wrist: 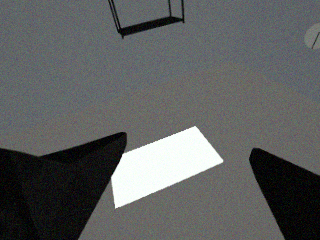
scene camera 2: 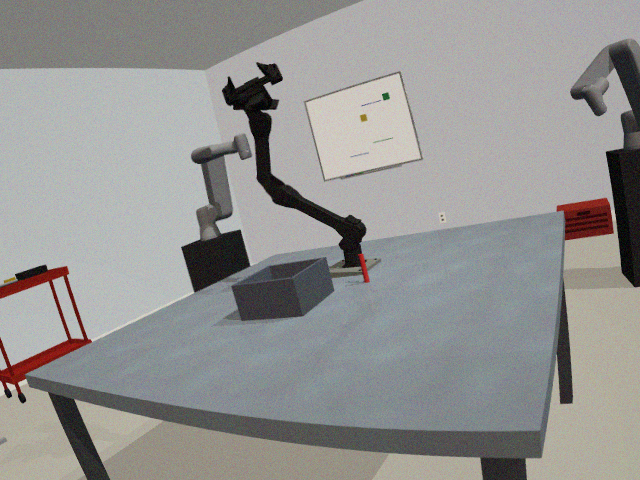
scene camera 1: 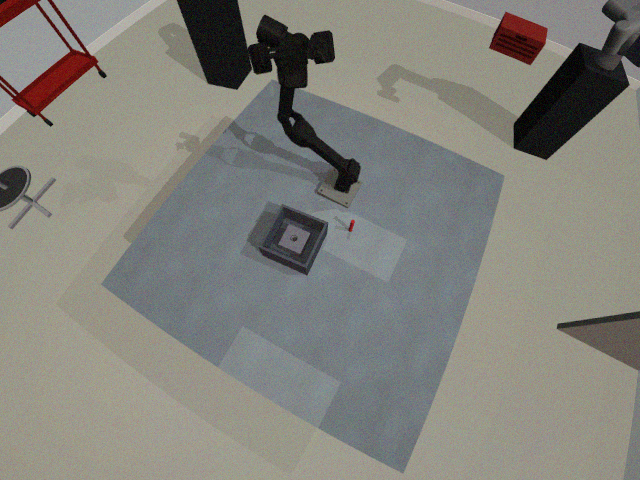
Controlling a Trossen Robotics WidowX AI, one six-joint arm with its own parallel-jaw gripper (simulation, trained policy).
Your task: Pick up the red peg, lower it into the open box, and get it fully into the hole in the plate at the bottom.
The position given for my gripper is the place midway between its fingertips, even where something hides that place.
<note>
In view: my gripper [scene camera 1: 284,59].
My gripper shows as well in the wrist view [wrist: 187,146] and in scene camera 2 [scene camera 2: 242,70].
</note>
